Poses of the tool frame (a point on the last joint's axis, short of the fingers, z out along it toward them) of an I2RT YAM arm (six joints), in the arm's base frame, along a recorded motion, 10 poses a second.
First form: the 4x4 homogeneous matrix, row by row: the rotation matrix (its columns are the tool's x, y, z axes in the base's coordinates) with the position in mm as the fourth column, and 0 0 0 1 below. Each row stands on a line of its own.
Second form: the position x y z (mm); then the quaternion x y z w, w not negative. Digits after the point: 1 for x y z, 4 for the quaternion. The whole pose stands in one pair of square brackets.
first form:
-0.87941 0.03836 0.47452 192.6
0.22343 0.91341 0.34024 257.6
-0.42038 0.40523 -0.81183 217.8
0 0 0 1
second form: [192.6 257.6 217.8 0.0689 0.9493 0.1963 0.2357]
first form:
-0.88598 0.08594 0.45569 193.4
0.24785 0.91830 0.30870 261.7
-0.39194 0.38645 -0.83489 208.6
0 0 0 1
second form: [193.4 261.7 208.6 0.0875 0.9538 0.1822 0.2222]
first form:
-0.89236 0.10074 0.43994 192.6
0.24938 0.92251 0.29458 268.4
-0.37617 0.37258 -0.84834 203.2
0 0 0 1
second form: [192.6 268.4 203.2 0.0915 0.9570 0.1743 0.2132]
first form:
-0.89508 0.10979 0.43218 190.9
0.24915 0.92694 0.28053 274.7
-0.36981 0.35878 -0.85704 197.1
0 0 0 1
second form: [190.9 274.7 197.1 0.0936 0.9590 0.1667 0.2091]
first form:
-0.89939 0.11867 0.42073 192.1
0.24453 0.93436 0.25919 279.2
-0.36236 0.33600 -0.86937 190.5
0 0 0 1
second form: [192.1 279.2 190.5 0.0944 0.9622 0.1546 0.2035]
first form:
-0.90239 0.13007 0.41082 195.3
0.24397 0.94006 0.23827 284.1
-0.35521 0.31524 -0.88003 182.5
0 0 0 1
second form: [195.3 284.1 182.5 0.0969 0.9647 0.1434 0.1985]
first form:
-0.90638 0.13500 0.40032 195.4
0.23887 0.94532 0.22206 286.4
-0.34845 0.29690 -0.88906 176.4
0 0 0 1
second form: [195.4 286.4 176.4 0.0967 0.9671 0.1342 0.1936]
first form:
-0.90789 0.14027 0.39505 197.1
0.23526 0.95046 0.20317 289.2
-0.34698 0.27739 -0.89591 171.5
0 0 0 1
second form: [197.1 289.2 171.5 0.0969 0.9688 0.1240 0.1915]
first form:
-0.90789 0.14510 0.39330 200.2
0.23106 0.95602 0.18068 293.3
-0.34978 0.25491 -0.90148 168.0
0 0 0 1
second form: [200.2 293.3 168.0 0.0969 0.9702 0.1122 0.1915]
